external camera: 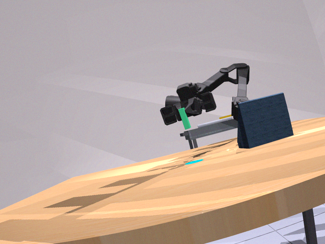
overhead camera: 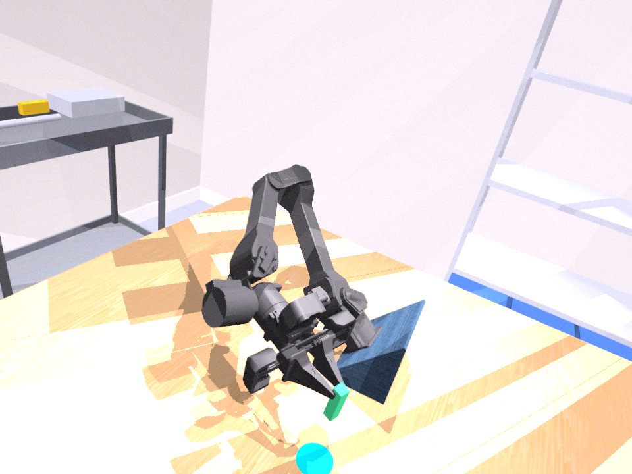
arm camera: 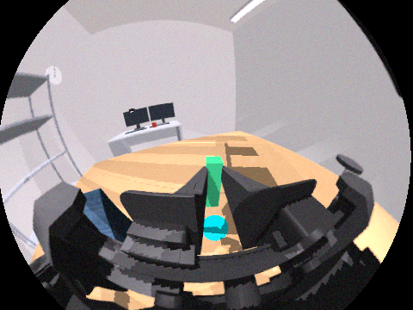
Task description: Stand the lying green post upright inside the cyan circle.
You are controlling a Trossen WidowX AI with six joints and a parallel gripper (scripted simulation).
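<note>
My gripper tip is 16 cm above the cyan circle. Round my gripper tip: green post: 2 cm below.
</note>
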